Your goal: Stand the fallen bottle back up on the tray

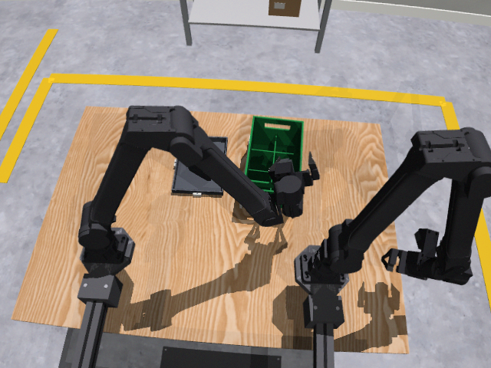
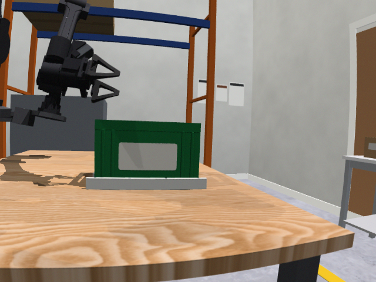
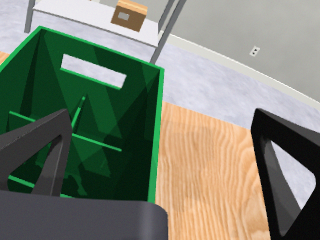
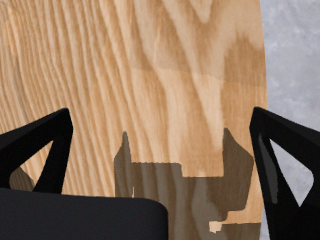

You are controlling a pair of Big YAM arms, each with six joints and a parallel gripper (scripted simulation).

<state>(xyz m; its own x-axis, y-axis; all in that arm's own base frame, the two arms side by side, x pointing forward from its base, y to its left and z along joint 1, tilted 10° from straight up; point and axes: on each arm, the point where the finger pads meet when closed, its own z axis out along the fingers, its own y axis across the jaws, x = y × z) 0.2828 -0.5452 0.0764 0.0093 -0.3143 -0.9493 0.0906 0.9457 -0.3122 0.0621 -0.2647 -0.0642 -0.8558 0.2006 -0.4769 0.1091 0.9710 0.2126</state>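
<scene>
My left hand is 330 mm to the right of the tray, 260 mm above it and 110 mm short of it. The rest, counted from my left hand: green crate (190 mm below, 90 mm ahead, 50 mm to the left).
</scene>
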